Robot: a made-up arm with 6 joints. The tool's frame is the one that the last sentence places. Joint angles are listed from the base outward.
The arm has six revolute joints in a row. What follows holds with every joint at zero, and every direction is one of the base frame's. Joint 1 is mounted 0.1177 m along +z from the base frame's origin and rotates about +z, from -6.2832 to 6.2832 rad. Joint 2 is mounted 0.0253 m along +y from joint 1 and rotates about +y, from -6.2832 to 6.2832 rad. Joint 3 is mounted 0.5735 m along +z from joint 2 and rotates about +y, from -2.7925 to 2.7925 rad. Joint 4 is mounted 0.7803 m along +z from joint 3 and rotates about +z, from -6.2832 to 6.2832 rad. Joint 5 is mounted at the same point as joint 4 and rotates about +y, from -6.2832 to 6.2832 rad. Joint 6 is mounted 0.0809 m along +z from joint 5 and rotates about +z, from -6.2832 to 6.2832 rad. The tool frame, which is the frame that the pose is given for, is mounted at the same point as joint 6; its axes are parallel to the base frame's.
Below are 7 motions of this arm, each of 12 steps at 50 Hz.
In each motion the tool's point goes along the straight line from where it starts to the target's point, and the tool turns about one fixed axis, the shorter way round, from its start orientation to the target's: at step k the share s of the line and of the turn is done. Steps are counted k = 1, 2, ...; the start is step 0. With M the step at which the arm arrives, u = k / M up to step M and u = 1 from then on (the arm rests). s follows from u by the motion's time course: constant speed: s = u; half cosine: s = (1 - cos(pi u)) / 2; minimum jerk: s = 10 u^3 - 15 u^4 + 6 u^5.
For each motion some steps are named. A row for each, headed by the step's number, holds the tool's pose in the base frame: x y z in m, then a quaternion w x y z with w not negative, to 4 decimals.
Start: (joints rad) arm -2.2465 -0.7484 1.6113 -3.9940 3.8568 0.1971
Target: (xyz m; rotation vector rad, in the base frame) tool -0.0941 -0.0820 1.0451 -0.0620 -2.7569 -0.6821
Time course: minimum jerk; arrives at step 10
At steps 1, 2, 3, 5, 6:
1: -0.1231 -0.1300 0.9797 0.0954 0.0363 -0.9530 -0.2852
2: -0.1216 -0.1276 0.9829 0.0982 0.0334 -0.9535 -0.2829
3: -0.1185 -0.1225 0.9899 0.1040 0.0273 -0.9546 -0.2779
5: -0.1087 -0.1062 1.0121 0.1226 0.0076 -0.9573 -0.2618
6: -0.1034 -0.0974 1.0241 0.1326 -0.0030 -0.9583 -0.2530

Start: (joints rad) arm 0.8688 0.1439 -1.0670 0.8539 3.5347 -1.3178
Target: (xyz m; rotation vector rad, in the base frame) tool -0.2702 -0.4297 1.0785 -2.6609 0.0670 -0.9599
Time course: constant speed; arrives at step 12
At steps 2, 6, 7, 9, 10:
2: -0.3114 -0.3841 1.0920 0.1727 -0.9311 0.0979 -0.3061
6: -0.2949 -0.4023 1.0866 0.1659 -0.9310 0.0681 -0.3179
7: -0.2908 -0.4069 1.0853 0.1642 -0.9308 0.0607 -0.3209
9: -0.2826 -0.4160 1.0826 0.1607 -0.9303 0.0458 -0.3266
10: -0.2784 -0.4206 1.0812 0.1589 -0.9299 0.0383 -0.3295

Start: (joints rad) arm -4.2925 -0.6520 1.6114 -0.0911 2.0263 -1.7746
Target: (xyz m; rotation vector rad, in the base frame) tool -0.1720 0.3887 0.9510 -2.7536 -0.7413 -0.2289
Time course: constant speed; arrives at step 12
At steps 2, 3, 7, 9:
2: -0.1459 0.2893 0.9433 0.0913 -0.9551 -0.2792 -0.0387
3: -0.1485 0.2992 0.9441 0.0962 -0.9551 -0.2770 -0.0428
7: -0.1590 0.3390 0.9472 0.1157 -0.9546 -0.2680 -0.0590
9: -0.1642 0.3589 0.9487 0.1254 -0.9541 -0.2635 -0.0671

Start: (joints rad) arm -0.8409 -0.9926 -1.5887 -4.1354 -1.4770 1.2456
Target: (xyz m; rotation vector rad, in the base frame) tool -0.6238 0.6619 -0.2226 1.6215 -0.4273 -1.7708
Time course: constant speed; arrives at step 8
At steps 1, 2, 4, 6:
1: -0.6517 0.6686 -0.2141 0.3555 0.6044 -0.1809 -0.6897
2: -0.6477 0.6676 -0.2154 0.3539 0.6072 -0.1785 -0.6886
4: -0.6398 0.6657 -0.2178 0.3507 0.6130 -0.1739 -0.6863
6: -0.6318 0.6638 -0.2202 0.3475 0.6186 -0.1692 -0.6841

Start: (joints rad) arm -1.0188 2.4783 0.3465 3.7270 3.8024 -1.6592
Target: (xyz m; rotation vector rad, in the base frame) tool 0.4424 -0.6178 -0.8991 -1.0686 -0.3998 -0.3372
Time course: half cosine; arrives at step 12
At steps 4, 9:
4: 0.3555 -0.4766 -0.9957 0.8749 -0.4585 -0.1183 -0.1018
9: 0.4254 -0.5902 -0.9180 0.8382 -0.4951 -0.1748 -0.1478

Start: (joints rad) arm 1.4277 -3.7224 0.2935 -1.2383 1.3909 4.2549
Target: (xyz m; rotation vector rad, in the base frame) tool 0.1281 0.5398 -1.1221 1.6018 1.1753 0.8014
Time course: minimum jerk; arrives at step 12
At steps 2, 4, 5, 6, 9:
2: 0.1231 0.5039 -1.1310 0.5336 0.6255 0.4912 0.2877
4: 0.1240 0.5104 -1.1294 0.5240 0.6313 0.4897 0.2952
5: 0.1247 0.5155 -1.1281 0.5163 0.6358 0.4884 0.3010
6: 0.1255 0.5212 -1.1267 0.5077 0.6408 0.4869 0.3075
9: 0.1276 0.5359 -1.1231 0.4851 0.6532 0.4827 0.3241

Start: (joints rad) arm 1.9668 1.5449 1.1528 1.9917 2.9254 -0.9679
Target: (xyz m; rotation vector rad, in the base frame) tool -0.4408 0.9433 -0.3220 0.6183 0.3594 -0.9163
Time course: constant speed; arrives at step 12
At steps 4, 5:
4: -0.3988 0.8457 -0.4391 0.8481 0.2214 0.1080 -0.4692
5: -0.4040 0.8579 -0.4245 0.8470 0.2303 0.1158 -0.4649

